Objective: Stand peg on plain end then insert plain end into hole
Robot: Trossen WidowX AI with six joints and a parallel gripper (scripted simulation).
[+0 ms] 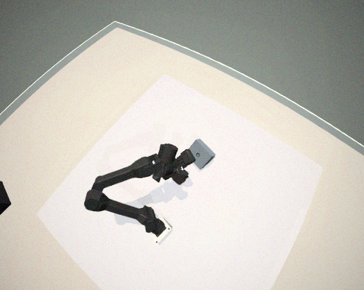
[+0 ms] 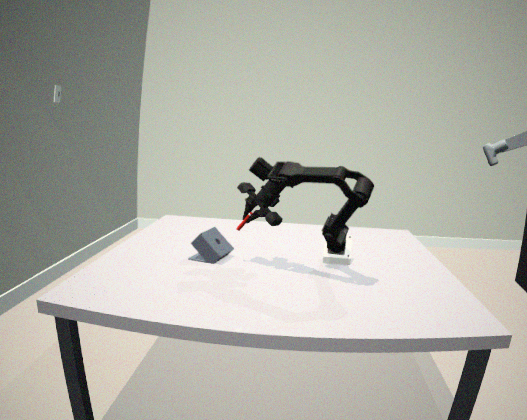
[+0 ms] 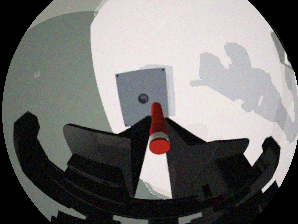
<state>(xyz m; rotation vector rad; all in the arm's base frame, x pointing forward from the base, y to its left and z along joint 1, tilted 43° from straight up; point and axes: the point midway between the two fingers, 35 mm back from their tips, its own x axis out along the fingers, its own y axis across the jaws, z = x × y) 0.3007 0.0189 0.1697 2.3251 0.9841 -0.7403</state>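
Now: the grey sloped panel 12 cm ahead of my gripper tip, 1 cm to the right of it and 10 cm below it. From my gripper tip the other things lie so: red peg 1 cm behind, 1 cm above.
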